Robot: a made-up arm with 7 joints.
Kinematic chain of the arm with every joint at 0, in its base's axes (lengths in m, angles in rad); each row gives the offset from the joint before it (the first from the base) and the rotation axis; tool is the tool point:
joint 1: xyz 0 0.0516 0 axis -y
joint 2: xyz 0 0.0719 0 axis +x
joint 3: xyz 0 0 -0.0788 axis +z
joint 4: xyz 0 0 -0.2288 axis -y
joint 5: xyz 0 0 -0.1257 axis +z
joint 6: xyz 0 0 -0.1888 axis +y
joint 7: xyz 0 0 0 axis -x
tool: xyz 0 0 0
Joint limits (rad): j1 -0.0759..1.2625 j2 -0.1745..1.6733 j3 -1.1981..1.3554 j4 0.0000..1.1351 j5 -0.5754..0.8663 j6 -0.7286..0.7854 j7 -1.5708..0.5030
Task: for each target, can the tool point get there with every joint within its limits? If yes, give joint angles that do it. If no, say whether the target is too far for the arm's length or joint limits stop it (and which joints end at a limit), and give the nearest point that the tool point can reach.
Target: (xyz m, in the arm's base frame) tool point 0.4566 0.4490 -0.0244
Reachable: yes | joints 1.0126 0.8878 -0.4433 0.8919 0.5785 -0.4634 -0.7448
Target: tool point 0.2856 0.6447 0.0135
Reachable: yes | joints 1.0508 1.2912 -0.5201 0.5979 0.0526 0.4189 -1.2628
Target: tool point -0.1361 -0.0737 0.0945
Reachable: no: joint limits stop it (at a limit: joint 1, joint 2, joint 3, joint 4) | nearest point 0.0741 -0.2145 -0.3943 | short by 0.550 m
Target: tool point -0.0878 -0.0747 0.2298
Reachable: no: joint limits stop it (at a limit: joint 1, joint 2, joint 4) | nearest point 0.4342 -0.1651 0.0577 | short by 0.557 m
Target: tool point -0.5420 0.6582 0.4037
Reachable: no: too far | nearest point -0.2625 0.5347 0.1955 | short by 0.370 m
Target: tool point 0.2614 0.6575 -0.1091
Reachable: yes | joints 0.7039 1.2408 -0.4718 0.4771 0.0033 -0.4422 -0.3447
